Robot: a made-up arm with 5 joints. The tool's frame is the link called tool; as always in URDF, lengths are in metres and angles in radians. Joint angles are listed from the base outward. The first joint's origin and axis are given. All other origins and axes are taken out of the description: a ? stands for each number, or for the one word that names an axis. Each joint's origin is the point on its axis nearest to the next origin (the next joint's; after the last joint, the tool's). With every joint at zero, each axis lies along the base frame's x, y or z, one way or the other. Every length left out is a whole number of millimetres.
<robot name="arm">
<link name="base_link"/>
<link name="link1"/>
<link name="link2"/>
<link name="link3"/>
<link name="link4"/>
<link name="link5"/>
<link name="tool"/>
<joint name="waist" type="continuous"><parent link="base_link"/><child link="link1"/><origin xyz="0 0 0.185" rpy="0 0 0"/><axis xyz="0 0 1"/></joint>
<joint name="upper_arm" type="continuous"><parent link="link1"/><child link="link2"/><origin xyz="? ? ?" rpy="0 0 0"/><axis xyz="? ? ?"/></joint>
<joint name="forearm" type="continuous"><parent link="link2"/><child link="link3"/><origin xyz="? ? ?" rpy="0 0 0"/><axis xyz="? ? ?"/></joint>
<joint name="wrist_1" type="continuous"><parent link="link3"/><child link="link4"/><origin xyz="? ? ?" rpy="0 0 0"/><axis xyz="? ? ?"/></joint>
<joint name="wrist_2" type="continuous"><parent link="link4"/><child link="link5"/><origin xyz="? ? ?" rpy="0 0 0"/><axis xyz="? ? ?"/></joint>
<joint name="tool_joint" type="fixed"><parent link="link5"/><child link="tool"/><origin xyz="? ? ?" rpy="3.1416 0 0"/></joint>
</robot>
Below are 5 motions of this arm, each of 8 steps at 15 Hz.
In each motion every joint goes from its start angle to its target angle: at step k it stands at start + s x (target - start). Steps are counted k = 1, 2, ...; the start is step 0. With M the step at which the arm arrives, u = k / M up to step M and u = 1 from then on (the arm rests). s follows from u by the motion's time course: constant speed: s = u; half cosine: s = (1 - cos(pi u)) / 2; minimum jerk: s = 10 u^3 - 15 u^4 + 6 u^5.
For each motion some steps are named. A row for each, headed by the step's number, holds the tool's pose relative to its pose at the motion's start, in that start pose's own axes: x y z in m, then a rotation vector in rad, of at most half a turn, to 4 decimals.
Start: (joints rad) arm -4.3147 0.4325 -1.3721 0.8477 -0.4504
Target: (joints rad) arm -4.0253 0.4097 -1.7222 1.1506 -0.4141
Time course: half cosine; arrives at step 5
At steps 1, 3, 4, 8:
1: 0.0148 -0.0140 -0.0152 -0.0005 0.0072 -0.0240
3: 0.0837 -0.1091 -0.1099 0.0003 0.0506 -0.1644
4: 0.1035 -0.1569 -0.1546 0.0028 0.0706 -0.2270
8: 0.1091 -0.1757 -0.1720 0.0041 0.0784 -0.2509

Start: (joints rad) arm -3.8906 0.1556 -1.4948 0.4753 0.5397
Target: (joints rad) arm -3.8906 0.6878 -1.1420 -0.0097 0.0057
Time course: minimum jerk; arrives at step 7
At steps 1, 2, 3, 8:
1: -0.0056 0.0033 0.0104 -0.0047 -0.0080 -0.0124
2: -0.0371 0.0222 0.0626 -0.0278 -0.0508 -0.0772
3: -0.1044 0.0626 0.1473 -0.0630 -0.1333 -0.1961
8: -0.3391 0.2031 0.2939 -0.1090 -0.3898 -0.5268

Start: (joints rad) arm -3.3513 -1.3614 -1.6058 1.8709 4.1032
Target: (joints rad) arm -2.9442 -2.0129 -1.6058 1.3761 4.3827
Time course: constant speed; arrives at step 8
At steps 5, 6, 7, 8:
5: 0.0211 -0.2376 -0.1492 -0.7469 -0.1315 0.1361
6: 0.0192 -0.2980 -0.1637 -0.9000 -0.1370 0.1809
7: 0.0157 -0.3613 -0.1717 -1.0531 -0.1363 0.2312
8: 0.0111 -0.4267 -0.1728 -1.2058 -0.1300 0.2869

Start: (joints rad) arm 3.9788 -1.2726 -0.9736 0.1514 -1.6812
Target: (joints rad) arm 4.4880 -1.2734 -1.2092 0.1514 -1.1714
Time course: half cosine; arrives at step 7
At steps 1, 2, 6, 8:
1: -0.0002 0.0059 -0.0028 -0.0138 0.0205 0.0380
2: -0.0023 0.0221 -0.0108 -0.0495 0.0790 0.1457
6: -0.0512 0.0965 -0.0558 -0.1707 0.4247 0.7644
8: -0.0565 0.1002 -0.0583 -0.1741 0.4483 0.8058

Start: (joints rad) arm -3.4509 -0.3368 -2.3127 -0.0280 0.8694
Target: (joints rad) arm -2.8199 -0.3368 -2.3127 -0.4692 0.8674
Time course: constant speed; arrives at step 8
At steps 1, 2, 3, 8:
1: 0.0004 -0.0057 -0.0038 0.0636 0.0101 0.0712
2: 0.0015 -0.0108 -0.0080 0.1246 0.0231 0.1443
3: 0.0032 -0.0153 -0.0124 0.1827 0.0390 0.2191
8: 0.0171 -0.0256 -0.0367 0.4245 0.1584 0.6153

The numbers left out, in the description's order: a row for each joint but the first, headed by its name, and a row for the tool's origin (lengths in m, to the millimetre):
upper_arm: xyz 0 0 0, axis 0 1 0
forearm: xyz 0.063 0 0.332, axis 0 1 0
wrist_1: xyz 0.1 0 -0.441, axis 0 1 0
wrist_2: xyz 0.066 0 -0.084, axis 0 0 -1
tool: xyz 0 0 0

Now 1 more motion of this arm.
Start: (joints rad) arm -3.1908 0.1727 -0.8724 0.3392 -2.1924
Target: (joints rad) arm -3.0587 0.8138 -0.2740 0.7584 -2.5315
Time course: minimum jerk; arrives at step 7
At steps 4, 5, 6, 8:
4: 0.2326 -0.2825 0.1818 0.7938 0.6895 -0.2806
5: 0.3046 -0.3936 0.1618 1.0560 0.9584 -0.3551
6: 0.3368 -0.4495 0.1342 1.1951 1.1099 -0.3849
8: 0.3423 -0.4596 0.1277 1.2214 1.1393 -0.3895

